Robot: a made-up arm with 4 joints.
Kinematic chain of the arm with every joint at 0, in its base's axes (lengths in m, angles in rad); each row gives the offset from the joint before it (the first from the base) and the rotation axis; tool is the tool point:
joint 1: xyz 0 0 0.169 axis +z
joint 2: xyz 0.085 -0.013 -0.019 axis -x
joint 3: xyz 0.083 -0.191 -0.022 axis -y
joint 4: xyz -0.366 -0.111 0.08 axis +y
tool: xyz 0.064 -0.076 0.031
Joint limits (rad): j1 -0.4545..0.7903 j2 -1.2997..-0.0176 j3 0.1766..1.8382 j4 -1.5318..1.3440
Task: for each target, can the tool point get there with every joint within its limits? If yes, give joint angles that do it. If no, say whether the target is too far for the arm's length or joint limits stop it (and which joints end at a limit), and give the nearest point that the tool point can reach.
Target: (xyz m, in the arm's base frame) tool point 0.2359 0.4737 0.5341
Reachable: no: joint limits stop it (at a limit: joint 2, joint 3, joint 4) | nearest point 0.1391 0.2794 -0.3048 | short by 0.867 m
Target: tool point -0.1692 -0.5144 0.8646
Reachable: no: too far | nearest point -0.1392 -0.4231 0.2067 | short by 0.665 m
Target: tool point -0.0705 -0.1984 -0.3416
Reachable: yes | joints -0.2061 -0.4172 1.4446 -1.1778
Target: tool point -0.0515 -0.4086 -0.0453
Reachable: yes | joints 0.4060 -0.2342 0.6303 -0.9863
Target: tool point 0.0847 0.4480 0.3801
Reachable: no: joint limits stop it (at a limit: joint 2, joint 3, joint 4) | nearest point 0.0580 0.3067 -0.3048 | short by 0.700 m
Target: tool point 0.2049 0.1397 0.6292
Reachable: no: joint limits stop it (at a limit: joint 1, joint 2, joint 3) | nearest point 0.1671 -0.3880 0.1880 | short by 0.689 m
